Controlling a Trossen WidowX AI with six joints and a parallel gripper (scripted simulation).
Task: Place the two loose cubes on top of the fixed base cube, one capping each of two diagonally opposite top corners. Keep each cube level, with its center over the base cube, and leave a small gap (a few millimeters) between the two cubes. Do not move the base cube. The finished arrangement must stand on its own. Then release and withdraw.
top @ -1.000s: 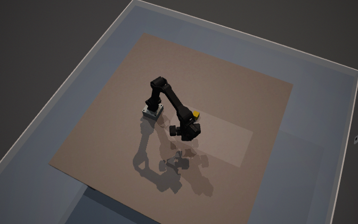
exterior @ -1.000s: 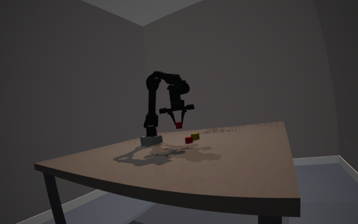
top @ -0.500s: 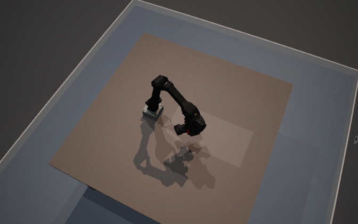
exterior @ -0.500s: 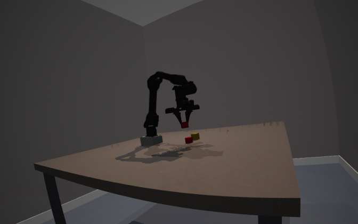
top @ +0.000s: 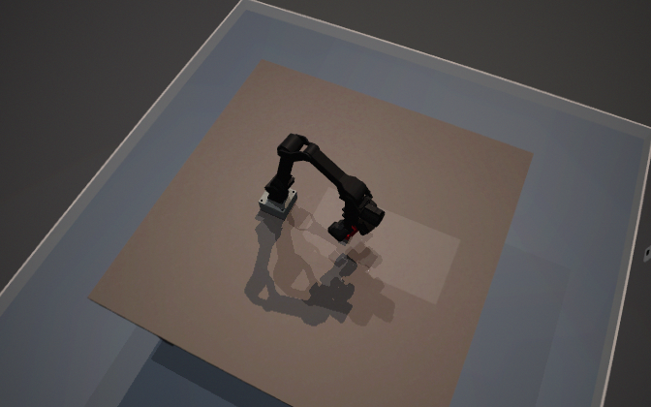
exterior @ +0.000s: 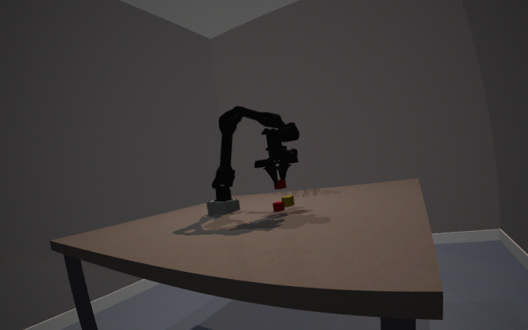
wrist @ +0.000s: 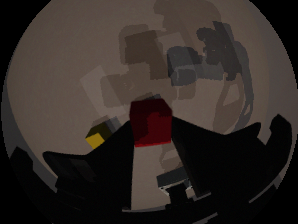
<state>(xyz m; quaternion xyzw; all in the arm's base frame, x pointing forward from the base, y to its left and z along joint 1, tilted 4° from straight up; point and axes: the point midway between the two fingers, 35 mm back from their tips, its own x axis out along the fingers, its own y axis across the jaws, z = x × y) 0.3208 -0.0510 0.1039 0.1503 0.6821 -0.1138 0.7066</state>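
Right now my gripper tip is 30 mm past the yellow base cube, 120 mm to the right of it and 90 mm above it.
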